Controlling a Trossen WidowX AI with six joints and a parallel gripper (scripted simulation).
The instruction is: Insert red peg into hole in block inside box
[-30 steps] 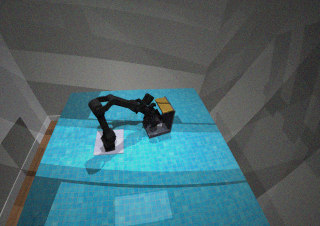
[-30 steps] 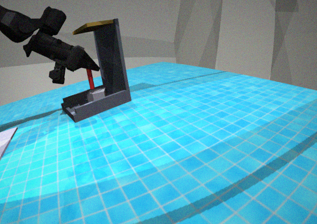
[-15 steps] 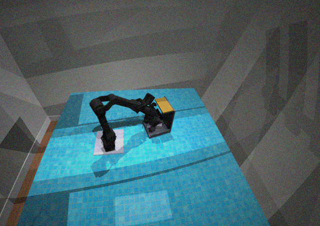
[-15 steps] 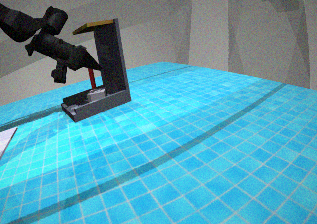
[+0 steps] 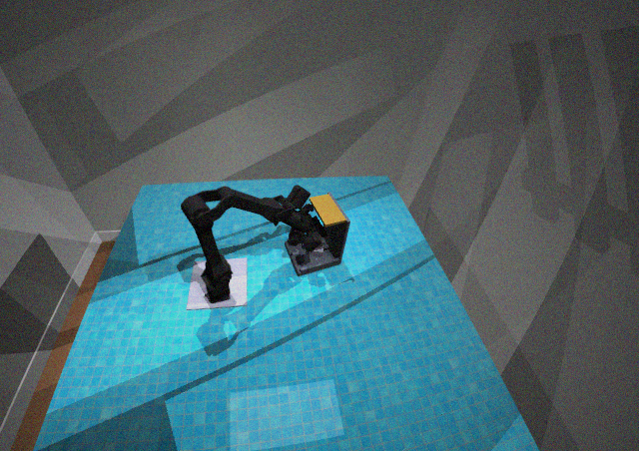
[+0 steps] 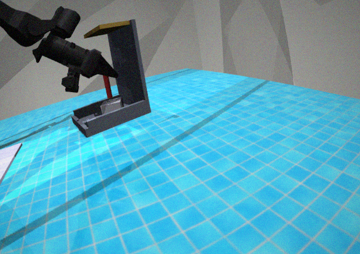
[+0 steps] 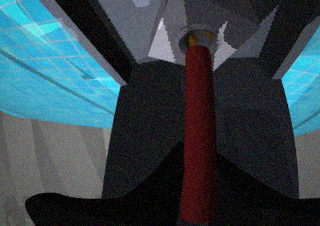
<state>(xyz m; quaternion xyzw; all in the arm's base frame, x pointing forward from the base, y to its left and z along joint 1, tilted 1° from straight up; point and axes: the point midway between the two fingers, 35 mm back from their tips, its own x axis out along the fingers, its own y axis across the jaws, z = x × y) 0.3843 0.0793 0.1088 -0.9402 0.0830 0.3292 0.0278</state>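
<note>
The box back wall lies 30 mm ahead of my gripper tip and 20 mm above it. From my gripper tip the other things lie so: red peg (30 mm behind, 10 mm to the left, 10 mm below); box floor (50 mm behind, 90 mm below); yellow-topped roof (10 mm behind, 130 mm above).
</note>
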